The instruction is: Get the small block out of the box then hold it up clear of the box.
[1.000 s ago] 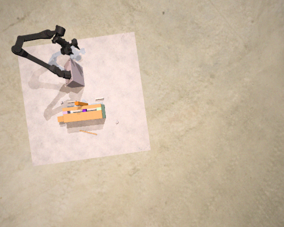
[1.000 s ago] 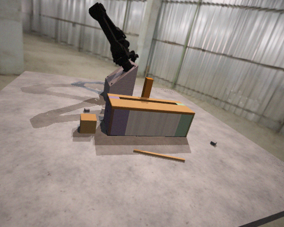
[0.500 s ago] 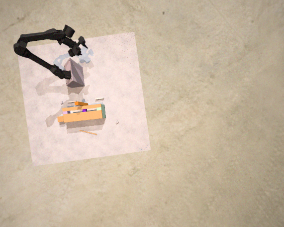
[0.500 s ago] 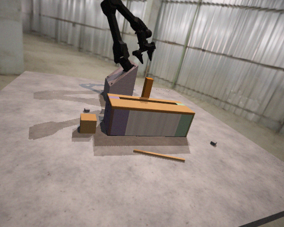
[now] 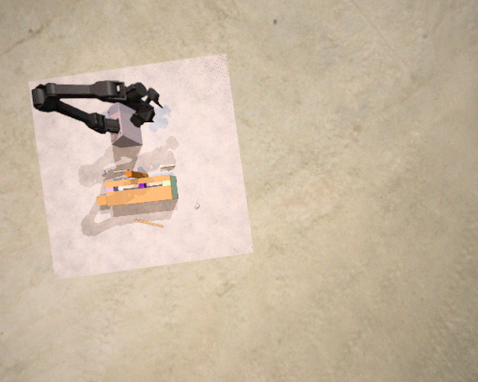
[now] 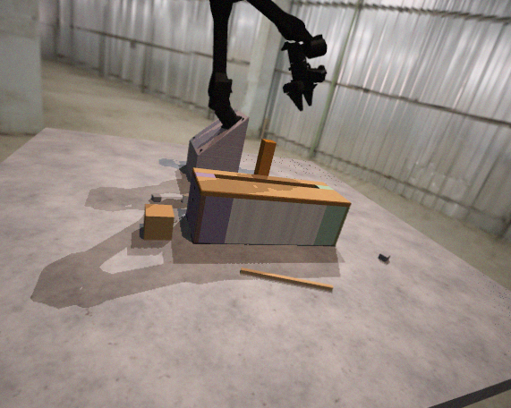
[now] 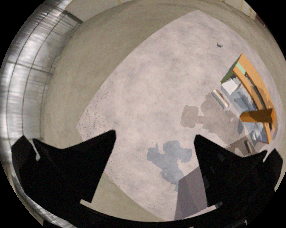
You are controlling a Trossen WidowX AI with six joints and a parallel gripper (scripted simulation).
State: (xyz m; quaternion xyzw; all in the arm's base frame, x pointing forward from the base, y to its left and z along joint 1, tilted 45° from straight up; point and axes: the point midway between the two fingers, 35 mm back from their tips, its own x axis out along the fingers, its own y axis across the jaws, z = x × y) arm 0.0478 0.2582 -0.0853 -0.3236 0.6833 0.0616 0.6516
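Right now the clear-fronted box is 280 mm ahead of my gripper tip, 270 mm to the right of it and 240 mm below it. The rest, counted from my gripper tip: orange bar (260 mm to the right, 230 mm ahead, 190 mm below); thin orange stick (520 mm ahead, 320 mm to the right, 300 mm below); purple block (300 mm ahead, 260 mm to the right, 220 mm below).
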